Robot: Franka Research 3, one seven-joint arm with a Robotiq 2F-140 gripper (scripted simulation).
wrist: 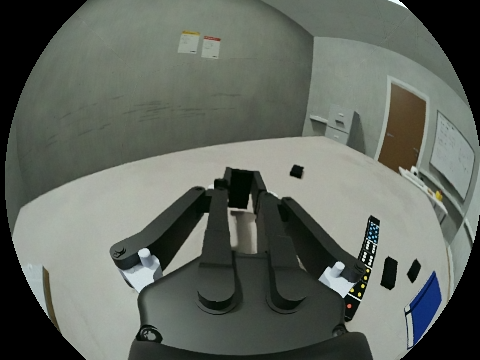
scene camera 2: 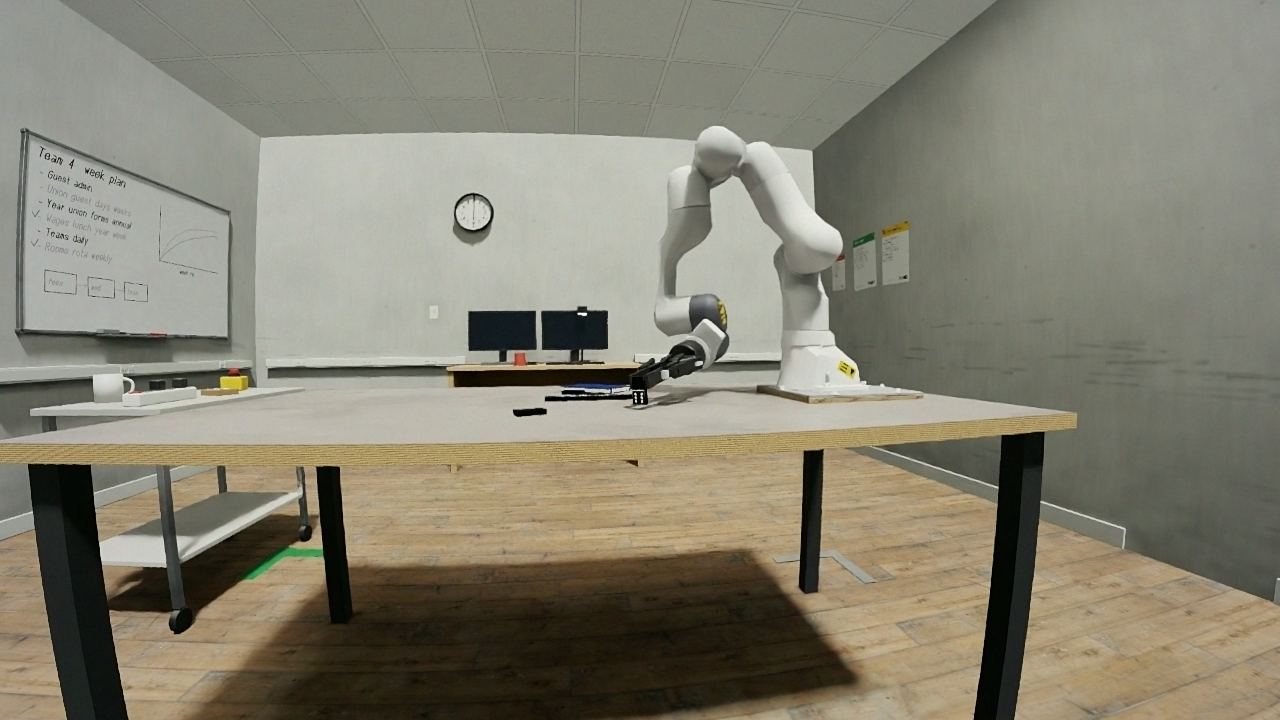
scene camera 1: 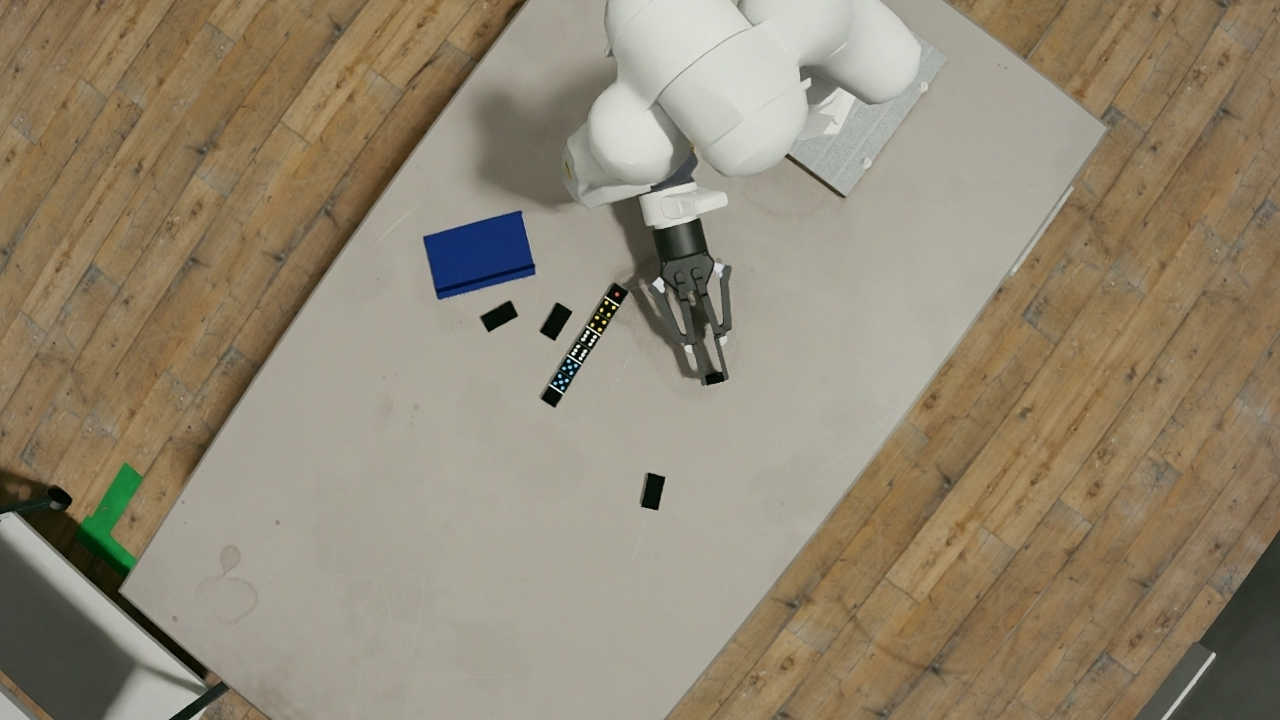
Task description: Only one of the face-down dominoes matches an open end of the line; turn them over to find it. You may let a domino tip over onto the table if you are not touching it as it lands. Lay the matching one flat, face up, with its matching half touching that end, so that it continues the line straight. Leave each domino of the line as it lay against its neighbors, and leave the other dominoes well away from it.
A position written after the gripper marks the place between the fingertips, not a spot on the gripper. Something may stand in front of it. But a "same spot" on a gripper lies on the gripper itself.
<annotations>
gripper: wrist; scene camera 2 638, 382; scene camera 1
same spot on gripper: [wrist: 138, 258] = [scene camera 1: 722, 273]
</annotations>
